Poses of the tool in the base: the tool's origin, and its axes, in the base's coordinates. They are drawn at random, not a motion.
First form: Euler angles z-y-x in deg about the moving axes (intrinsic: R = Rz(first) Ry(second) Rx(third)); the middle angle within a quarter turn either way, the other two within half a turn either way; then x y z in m.
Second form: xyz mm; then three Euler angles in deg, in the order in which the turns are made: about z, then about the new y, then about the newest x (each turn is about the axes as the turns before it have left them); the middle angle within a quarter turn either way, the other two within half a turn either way. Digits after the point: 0 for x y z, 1 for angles.
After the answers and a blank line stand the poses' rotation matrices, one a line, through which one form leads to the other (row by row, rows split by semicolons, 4 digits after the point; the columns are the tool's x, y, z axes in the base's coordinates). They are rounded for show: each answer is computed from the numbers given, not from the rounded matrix.
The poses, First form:
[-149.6 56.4 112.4 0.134 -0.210 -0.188]
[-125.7 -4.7 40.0 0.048 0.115 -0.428]
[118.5 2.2 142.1 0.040 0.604 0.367]
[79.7 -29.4 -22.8 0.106 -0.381 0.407]
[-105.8 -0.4 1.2 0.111 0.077 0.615]
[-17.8 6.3 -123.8 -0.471 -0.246 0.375]
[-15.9 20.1 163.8 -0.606 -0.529 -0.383]
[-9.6 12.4 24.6 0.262 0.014 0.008]
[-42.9 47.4 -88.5 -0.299 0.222 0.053]
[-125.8 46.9 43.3 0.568 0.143 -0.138]
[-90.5 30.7 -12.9 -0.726 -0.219 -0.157]
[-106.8 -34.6 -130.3 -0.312 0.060 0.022]
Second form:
[134 -210 -188 -149.6 56.4 112.4]
[48 115 -428 -125.7 -4.7 40.0]
[40 604 367 118.5 2.2 142.1]
[106 -381 407 79.7 -29.4 -22.8]
[111 77 615 -105.8 -0.4 1.2]
[-471 -246 375 -17.8 6.3 -123.8]
[-606 -529 -383 -15.9 20.1 163.8]
[262 14 8 -9.6 12.4 24.6]
[-299 222 53 -42.9 47.4 -88.5]
[568 143 -138 -125.8 46.9 43.3]
[-726 -219 -157 -90.5 30.7 -12.9]
[-312 60 22 -106.8 -34.6 -130.3]

-0.4773 -0.8570 -0.1941; -0.2800 -0.0610 0.9580; -0.8329 0.5116 -0.2109
-0.5816 0.6528 -0.4854; -0.8094 -0.4042 0.4261; 0.0819 0.6406 0.7635
-0.4768 0.6822 0.5543; 0.8782 0.3972 0.2665; -0.0384 0.6138 -0.7885
0.1558 -0.8730 -0.4622; 0.8572 0.3520 -0.3760; 0.4909 -0.3376 0.8031
-0.2723 0.9620 -0.0183; -0.9622 -0.2721 0.0124; 0.0070 0.0209 0.9998
0.9464 -0.2569 0.1959; -0.3038 -0.5018 0.8099; -0.1097 -0.8260 -0.5529
0.9032 -0.1709 -0.3938; -0.2573 -0.9498 -0.1779; -0.3437 0.2620 -0.9018
0.9630 0.2398 0.1231; -0.1629 0.8816 -0.4430; -0.2147 0.4066 0.8880
0.4958 -0.5212 0.6946; -0.4608 0.5201 0.7192; -0.7361 -0.6766 0.0177
-0.3997 0.2973 -0.8671; -0.5542 -0.8319 -0.0298; -0.7302 0.4686 0.4973
-0.0075 0.9757 0.2189; -0.8598 0.1055 -0.4996; -0.5105 -0.1920 0.8382
-0.2379 -0.7444 0.6240; -0.7880 -0.2276 -0.5720; 0.5678 -0.6278 -0.5324

